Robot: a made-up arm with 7 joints. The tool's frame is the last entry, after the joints.
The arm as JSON. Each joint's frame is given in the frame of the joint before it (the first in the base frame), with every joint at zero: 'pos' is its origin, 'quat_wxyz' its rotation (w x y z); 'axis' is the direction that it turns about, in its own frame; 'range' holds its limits. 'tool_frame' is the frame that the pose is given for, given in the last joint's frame.
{
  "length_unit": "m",
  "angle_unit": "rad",
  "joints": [
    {
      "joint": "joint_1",
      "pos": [
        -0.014,
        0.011,
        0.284
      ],
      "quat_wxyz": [
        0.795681,
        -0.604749,
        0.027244,
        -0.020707
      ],
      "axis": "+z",
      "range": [
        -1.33,
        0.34
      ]
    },
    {
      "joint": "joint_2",
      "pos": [
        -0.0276,
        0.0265,
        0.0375
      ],
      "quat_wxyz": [
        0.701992,
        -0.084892,
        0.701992,
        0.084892
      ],
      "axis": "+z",
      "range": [
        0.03,
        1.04
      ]
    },
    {
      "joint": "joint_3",
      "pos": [
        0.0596,
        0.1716,
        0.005
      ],
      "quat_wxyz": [
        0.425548,
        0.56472,
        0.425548,
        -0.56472
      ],
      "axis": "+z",
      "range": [
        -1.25,
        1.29
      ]
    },
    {
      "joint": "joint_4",
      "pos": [
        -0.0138,
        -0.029,
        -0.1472
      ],
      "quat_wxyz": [
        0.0,
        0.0,
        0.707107,
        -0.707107
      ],
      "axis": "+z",
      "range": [
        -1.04,
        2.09
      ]
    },
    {
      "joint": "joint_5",
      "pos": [
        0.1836,
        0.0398,
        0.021
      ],
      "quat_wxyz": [
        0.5,
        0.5,
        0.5,
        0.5
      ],
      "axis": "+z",
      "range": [
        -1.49,
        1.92
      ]
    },
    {
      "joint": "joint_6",
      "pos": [
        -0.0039,
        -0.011,
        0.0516
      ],
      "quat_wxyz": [
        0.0,
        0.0,
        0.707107,
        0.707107
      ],
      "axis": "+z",
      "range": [
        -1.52,
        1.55
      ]
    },
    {
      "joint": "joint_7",
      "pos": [
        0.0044,
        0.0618,
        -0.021
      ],
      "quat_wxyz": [
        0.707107,
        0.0,
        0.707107,
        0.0
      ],
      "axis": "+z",
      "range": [
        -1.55,
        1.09
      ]
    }
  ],
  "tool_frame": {
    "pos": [
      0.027,
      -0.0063,
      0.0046
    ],
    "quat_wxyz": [
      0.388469,
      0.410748,
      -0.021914,
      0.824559
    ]
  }
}
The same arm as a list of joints. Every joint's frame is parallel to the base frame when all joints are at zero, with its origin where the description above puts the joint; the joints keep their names.
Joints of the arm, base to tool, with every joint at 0 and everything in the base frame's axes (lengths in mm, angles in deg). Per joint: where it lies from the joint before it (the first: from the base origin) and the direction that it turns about. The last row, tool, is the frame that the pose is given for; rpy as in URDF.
joint_1: axis 0.068403 0.961235 0.26711 offset -14.0 11.0 284.0
joint_2: axis 0.968889 -0.0002 -0.247497 offset -25.0 45.0 -15.0
joint_3: axis 0.247497 -0.0001 0.968889 offset -40.0 -10.0 -177.0
joint_4: axis 0.0002 1 0 offset -23.0 29.0 -146.0
joint_5: axis 0.968889 -0.0002 -0.247497 offset 168.0 21.0 -84.0
joint_6: axis 0.0002 1 0 offset 51.0 -11.0 -9.0
joint_7: axis 0.247497 -0.0001 0.968889 offset 61.0 -21.0 -11.0
tool: offset -5.0 -27.0 6.0 rpy 31.50 -31.25 24.95
Joint limits (deg, base to tool): -76.20..19.48 1.72..59.59 -71.62..73.91 -59.59..119.75 -85.37..110.01 -87.09..88.81 -88.81..62.45

